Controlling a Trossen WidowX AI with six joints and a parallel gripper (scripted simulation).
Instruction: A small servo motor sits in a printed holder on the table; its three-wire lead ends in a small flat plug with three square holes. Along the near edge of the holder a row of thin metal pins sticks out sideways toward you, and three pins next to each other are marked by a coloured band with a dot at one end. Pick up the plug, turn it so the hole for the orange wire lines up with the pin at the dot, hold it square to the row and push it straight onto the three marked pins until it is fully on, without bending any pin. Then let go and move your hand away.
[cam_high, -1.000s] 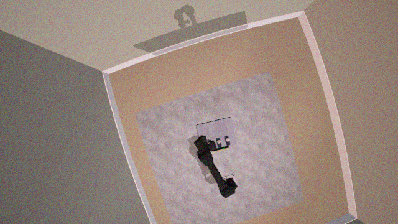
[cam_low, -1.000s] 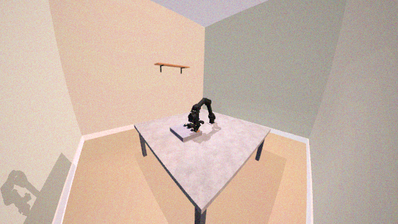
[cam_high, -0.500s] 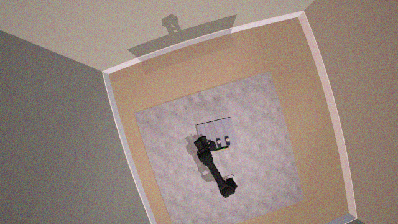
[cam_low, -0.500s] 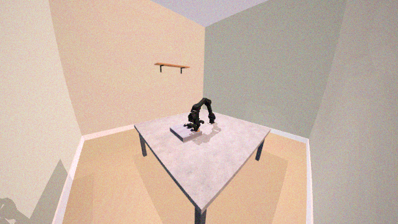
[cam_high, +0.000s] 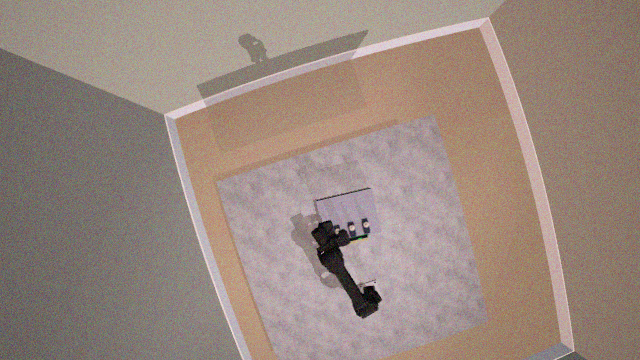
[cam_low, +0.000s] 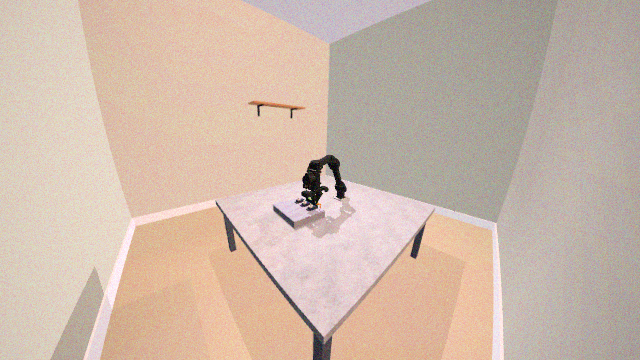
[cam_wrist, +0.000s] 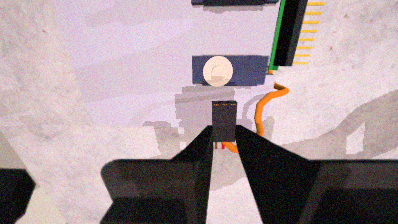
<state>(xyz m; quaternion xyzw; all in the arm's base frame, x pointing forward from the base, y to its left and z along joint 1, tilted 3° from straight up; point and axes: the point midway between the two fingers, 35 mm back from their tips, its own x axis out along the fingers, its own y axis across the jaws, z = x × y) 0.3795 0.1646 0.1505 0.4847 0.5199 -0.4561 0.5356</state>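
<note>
Right now my gripper tip is 15 cm to the left of the green band, 5 cm past it and 3 cm above it. From my gripper tip the other things lie so: holder: 11 cm to the right, 11 cm ahead, 8 cm below.
</note>
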